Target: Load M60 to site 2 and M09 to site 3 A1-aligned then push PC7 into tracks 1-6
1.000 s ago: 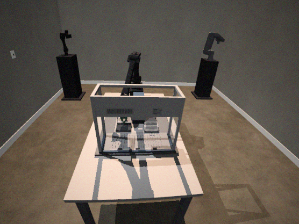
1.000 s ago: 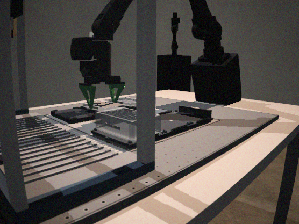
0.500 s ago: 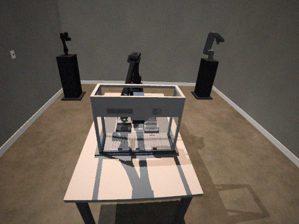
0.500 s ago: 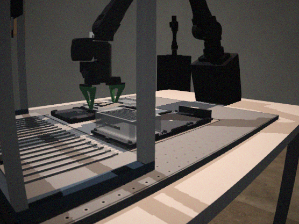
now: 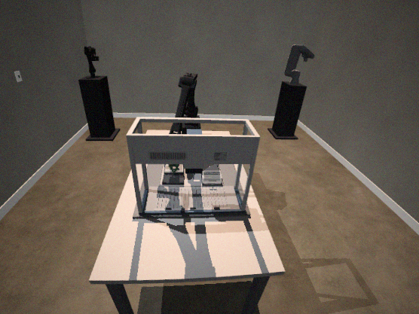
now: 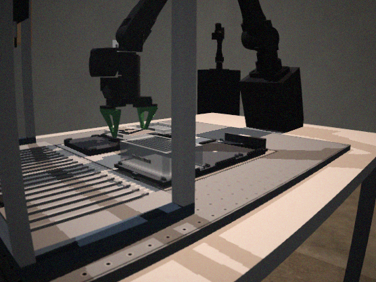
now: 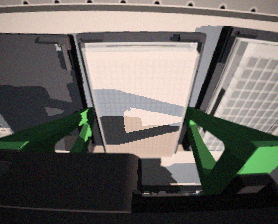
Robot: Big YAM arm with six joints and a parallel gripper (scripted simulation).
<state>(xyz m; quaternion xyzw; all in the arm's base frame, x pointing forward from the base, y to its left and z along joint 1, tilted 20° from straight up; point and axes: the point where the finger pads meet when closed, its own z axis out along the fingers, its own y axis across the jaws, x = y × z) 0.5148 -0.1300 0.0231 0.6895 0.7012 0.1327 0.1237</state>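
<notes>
Now: hand 20 mm short of the carrier PC7, 260 mm to the right of it and 10 mm above it. Also, from my hand: deep-well block M09: 120 mm ahead, 260 mm to the left; then nest S3: 110 mm ahead, 20 mm below; then grey frame post: 220 mm ahead, 400 mm to the left, 220 mm above.
</notes>
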